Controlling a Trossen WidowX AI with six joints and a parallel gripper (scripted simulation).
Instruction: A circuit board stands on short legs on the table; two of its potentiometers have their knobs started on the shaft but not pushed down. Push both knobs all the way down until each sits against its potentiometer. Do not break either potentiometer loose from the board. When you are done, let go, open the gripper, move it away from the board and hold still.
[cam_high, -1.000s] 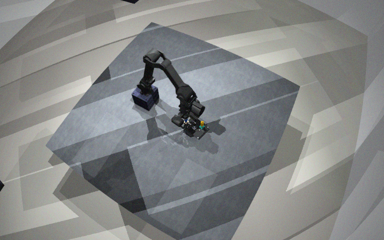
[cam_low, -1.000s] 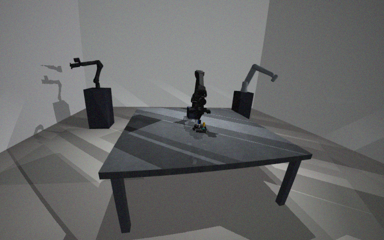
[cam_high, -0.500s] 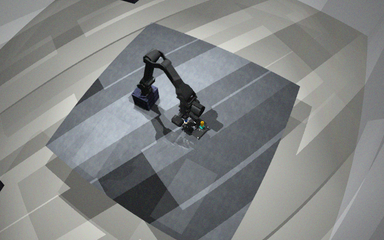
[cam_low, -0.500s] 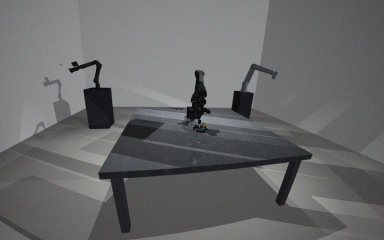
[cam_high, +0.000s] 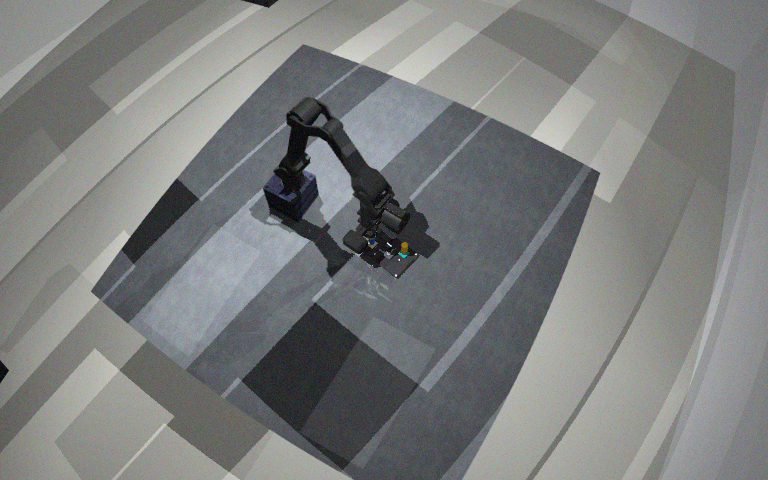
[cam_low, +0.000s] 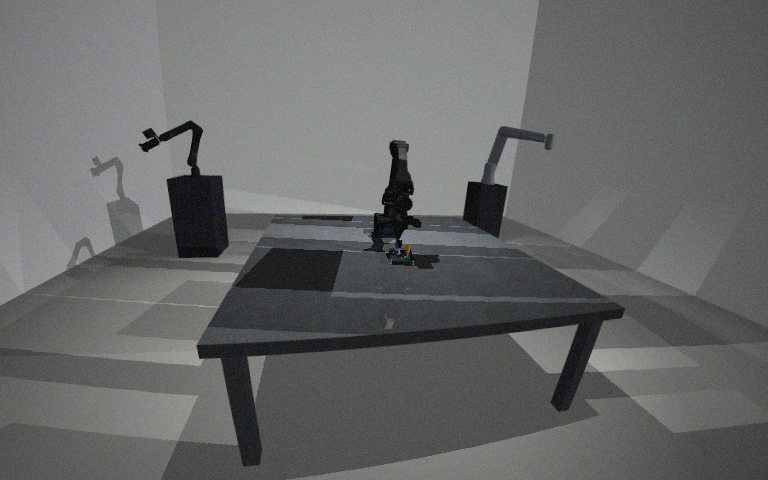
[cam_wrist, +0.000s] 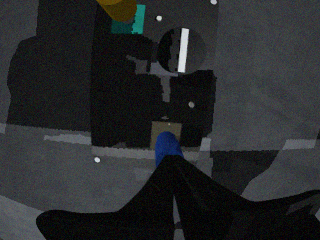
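Now: gripper tip 1 cm above the blue knob. Round my gripper tip: dark knob 6 cm ahead, 1 cm to the right, 1 cm above.
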